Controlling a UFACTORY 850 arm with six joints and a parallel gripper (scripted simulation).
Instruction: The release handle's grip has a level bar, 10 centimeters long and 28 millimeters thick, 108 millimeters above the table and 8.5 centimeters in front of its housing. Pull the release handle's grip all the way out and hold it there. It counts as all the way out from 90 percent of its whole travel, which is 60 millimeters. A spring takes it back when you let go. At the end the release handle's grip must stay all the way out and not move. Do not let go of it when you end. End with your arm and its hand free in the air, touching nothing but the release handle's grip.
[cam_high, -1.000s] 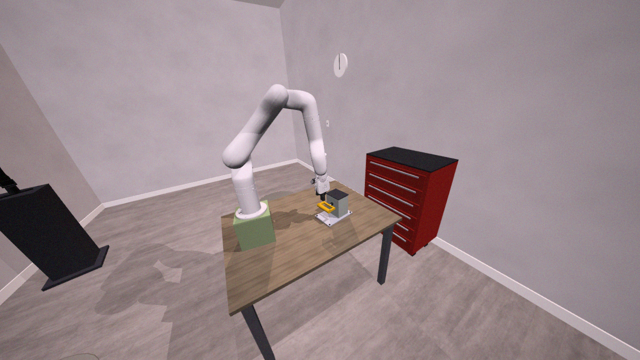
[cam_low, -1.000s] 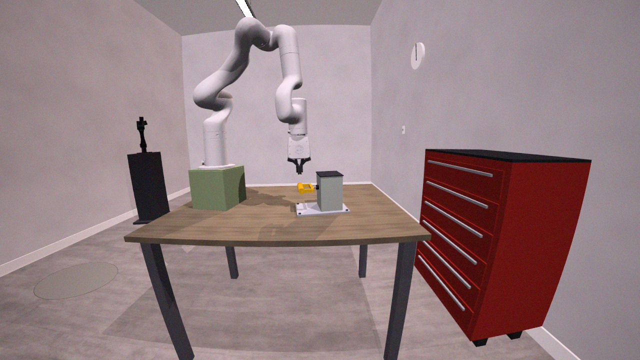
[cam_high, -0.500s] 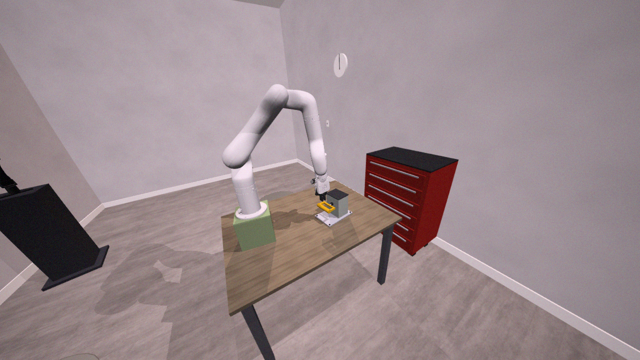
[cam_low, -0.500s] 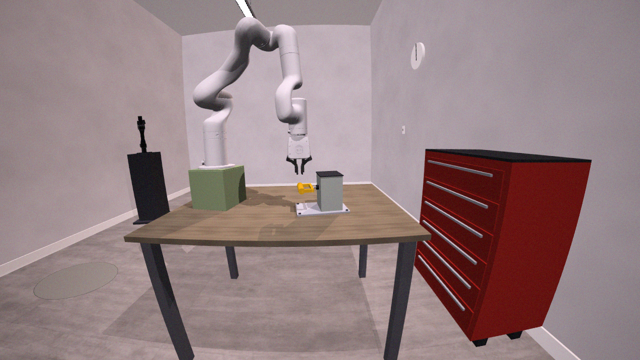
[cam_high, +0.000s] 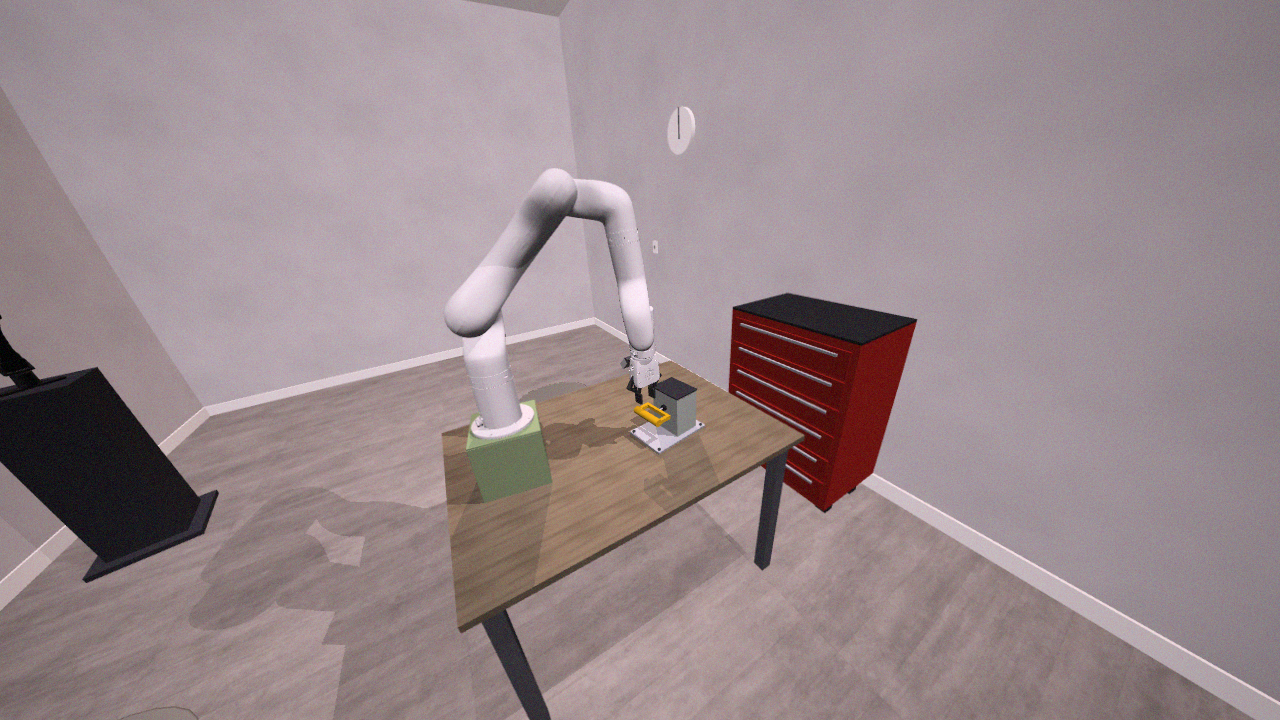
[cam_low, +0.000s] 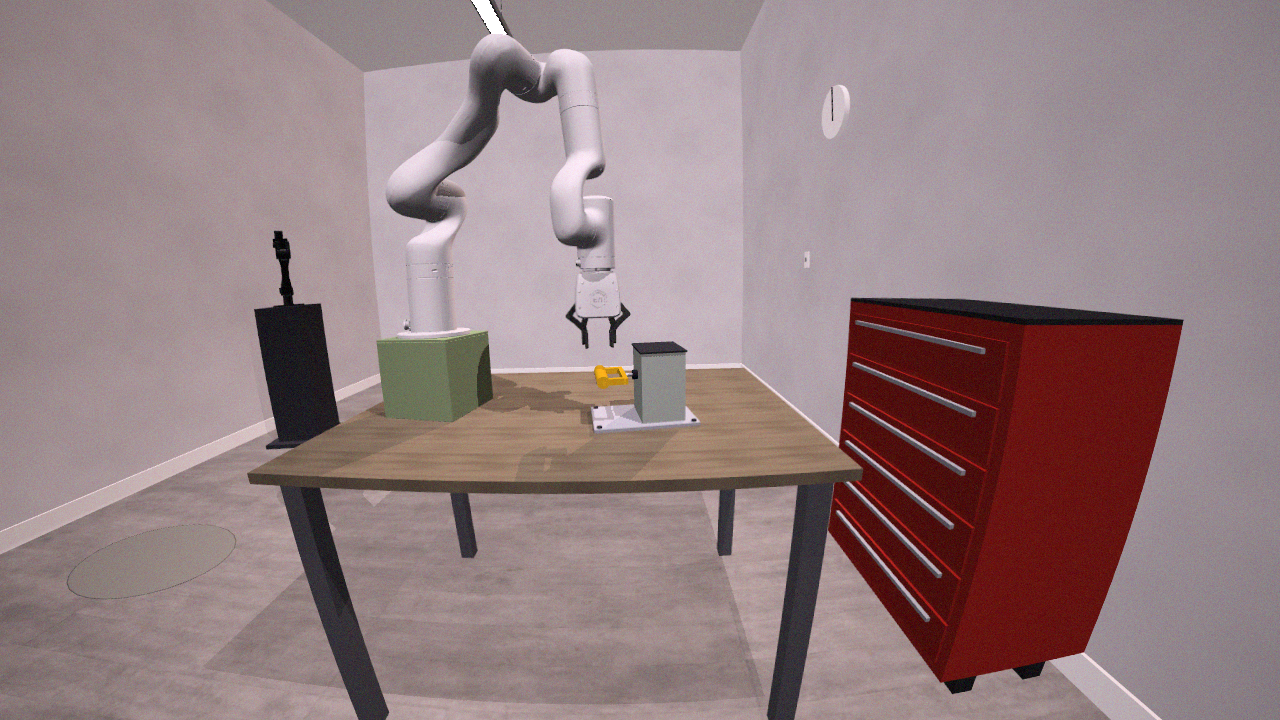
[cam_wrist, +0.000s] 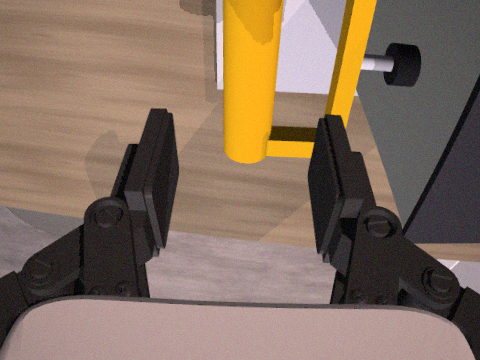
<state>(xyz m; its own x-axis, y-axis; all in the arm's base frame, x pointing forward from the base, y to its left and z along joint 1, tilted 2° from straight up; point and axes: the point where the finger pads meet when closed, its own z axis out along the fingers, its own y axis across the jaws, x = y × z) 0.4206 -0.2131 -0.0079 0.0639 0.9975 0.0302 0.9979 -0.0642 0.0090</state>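
Now: hand 19 cm above the base plate, 10 cm short of it and 1 cm to the left of it.
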